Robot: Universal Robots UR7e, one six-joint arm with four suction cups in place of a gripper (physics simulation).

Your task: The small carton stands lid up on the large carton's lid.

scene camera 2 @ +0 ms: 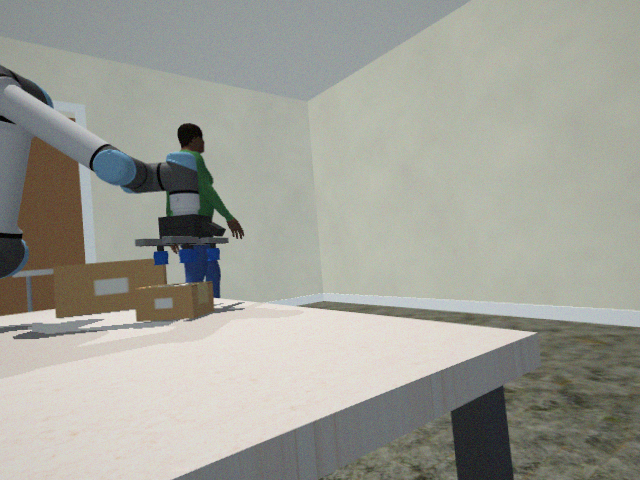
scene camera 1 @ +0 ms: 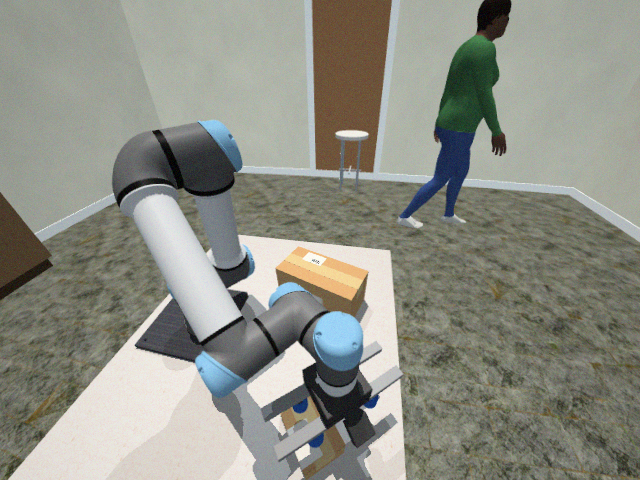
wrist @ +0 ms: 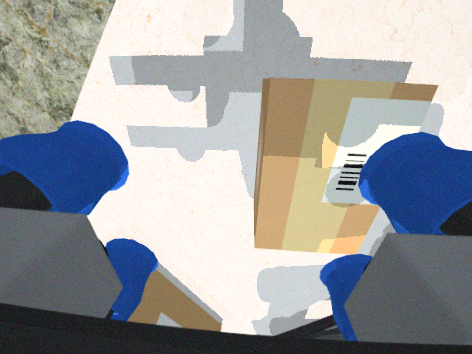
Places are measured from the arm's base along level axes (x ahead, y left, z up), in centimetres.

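Where they show: hand at its tool point: (scene camera 2: pixel 189 262) (wrist: pixel 238 225).
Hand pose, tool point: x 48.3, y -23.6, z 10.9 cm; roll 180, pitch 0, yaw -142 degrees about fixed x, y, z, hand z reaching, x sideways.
Observation:
Each offset is from my tool point to the top centre of the thing. Level surfaces: height alone.
The small carton @[dz -5.3, dx -5.5, dy -3.6 cm] (scene camera 1: pixel 334 448) (scene camera 2: pixel 178 305) (wrist: pixel 295 200) stands on the table, its taped lid with the barcode label facing up. The large carton @[dz +2.2, dx -9.1, dy +40.6 cm] (scene camera 1: pixel 320 273) (scene camera 2: pixel 77 291) (wrist: pixel 155 295) stands on the table nearer the arm's base, with tape and a label on its lid; nothing stands on the lid. My gripper (scene camera 1: pixel 338 413) (scene camera 2: pixel 187 255) (wrist: pixel 240 225) is open and holds nothing. Its blue suction cups point down above the small carton, with a gap under them in the scene camera 2 view. The gripper partly hides the small carton in the scene camera 1 view.
The table @[dz -13.2 cm] (scene camera 1: pixel 129 413) (scene camera 2: pixel 310 372) carries both cartons and a dark base plate (scene camera 1: pixel 165 333) under the arm. A person in green (scene camera 1: pixel 470 87) (scene camera 2: pixel 206 198) is on the floor beyond the table. A white stool (scene camera 1: pixel 351 135) stands by the door.

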